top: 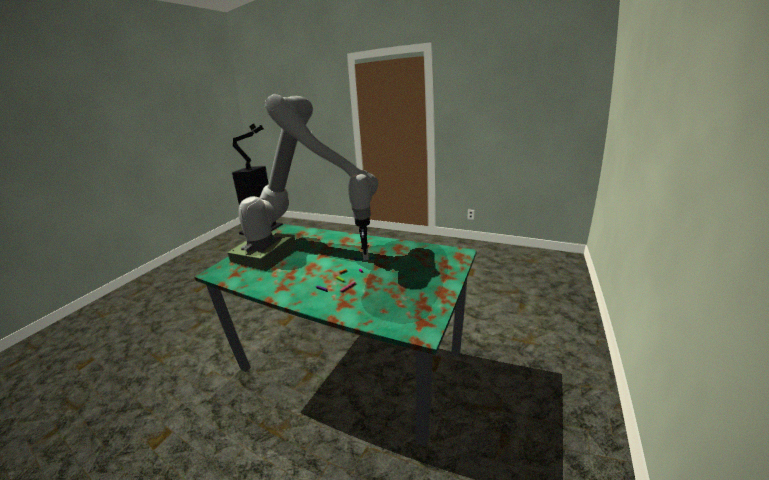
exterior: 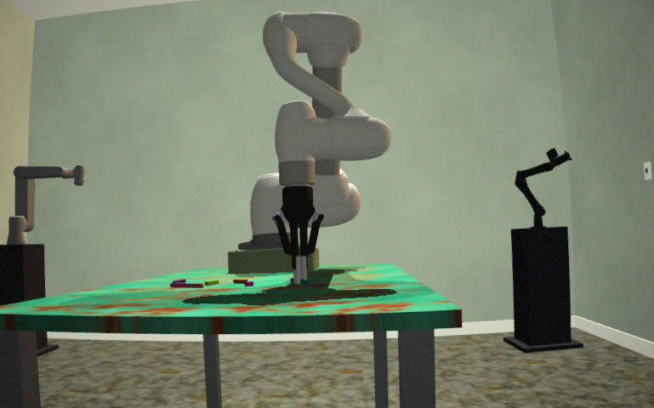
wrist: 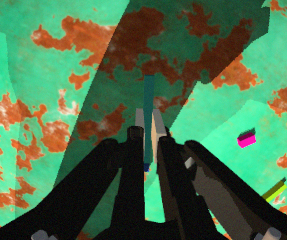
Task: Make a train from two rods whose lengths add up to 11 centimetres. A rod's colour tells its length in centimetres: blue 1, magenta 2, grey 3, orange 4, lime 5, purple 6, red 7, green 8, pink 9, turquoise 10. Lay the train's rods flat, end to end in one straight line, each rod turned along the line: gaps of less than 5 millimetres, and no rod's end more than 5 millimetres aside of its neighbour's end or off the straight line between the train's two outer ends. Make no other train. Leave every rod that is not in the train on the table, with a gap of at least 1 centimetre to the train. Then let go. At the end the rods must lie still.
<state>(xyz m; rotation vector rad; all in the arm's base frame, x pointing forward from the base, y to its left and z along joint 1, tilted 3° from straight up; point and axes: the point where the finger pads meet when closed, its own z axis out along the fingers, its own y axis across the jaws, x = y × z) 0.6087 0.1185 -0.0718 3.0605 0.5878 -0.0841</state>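
Now: hand 3 cm above the turquoise rod. Also, from my hand: small blue rod 5 cm behind, 3 cm below, 2 cm to the right; then orange rod 16 cm to the right, 5 cm behind, 3 cm below; then magenta rod 12 cm to the right, 3 cm below, 3 cm ahead.
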